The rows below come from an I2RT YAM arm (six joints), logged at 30 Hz.
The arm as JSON. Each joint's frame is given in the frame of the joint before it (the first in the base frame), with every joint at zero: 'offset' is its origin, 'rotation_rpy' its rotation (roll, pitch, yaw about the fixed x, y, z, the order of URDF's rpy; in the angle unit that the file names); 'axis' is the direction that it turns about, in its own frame. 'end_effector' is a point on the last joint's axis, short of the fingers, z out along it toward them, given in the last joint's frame.
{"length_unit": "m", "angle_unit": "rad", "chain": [
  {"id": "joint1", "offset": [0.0, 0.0, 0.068], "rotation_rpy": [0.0, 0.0, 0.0], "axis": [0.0, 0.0, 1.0]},
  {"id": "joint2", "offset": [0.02, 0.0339, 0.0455], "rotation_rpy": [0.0, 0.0, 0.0], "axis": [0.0, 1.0, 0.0]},
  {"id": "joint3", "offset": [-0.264, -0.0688, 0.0], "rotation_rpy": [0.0, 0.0, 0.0], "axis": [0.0, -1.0, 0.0]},
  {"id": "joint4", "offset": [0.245, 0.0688, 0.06], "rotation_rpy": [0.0, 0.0, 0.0], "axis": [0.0, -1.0, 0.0]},
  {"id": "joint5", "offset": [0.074, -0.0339, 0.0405], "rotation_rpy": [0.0, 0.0, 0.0], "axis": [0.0, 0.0, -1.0]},
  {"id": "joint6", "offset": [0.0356, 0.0, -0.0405], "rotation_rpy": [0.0, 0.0, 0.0], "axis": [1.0, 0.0, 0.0]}
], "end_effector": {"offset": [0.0, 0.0, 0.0], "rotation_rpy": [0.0, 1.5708, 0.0]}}
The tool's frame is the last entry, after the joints.
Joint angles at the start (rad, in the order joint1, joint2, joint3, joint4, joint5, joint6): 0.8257, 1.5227, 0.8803, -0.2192, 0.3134, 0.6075
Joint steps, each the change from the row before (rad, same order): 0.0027, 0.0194, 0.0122, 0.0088, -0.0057, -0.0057; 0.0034, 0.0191, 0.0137, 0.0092, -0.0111, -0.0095; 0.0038, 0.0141, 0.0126, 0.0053, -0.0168, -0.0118; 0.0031, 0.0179, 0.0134, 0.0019, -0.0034, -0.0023; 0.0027, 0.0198, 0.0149, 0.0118, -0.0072, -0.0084; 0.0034, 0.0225, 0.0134, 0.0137, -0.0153, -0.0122; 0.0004, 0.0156, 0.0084, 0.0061, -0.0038, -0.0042; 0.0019, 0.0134, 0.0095, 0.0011, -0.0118, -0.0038
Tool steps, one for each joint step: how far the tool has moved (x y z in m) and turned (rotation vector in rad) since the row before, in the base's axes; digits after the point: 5 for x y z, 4 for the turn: 0.00235, 0.00409, -0.00141, 0.0004, 0.0007, 0.0105; 0.00225, 0.00461, -0.00097, 0.0024, 0.0012, 0.0175; 0.00138, 0.00419, -0.00020, 0.0039, 0.0036, 0.0234; 0.00191, 0.00380, -0.00131, -0.0017, 0.0030, 0.0070; 0.00272, 0.00474, -0.00086, 0.0035, -0.0030, 0.0135; 0.00240, 0.00519, -0.00218, 0.0035, 0.0018, 0.0224; 0.00197, 0.00263, -0.00205, -0.0015, 0.0015, 0.0060; 0.00117, 0.00292, -0.00147, 0.0015, 0.0072, 0.0125
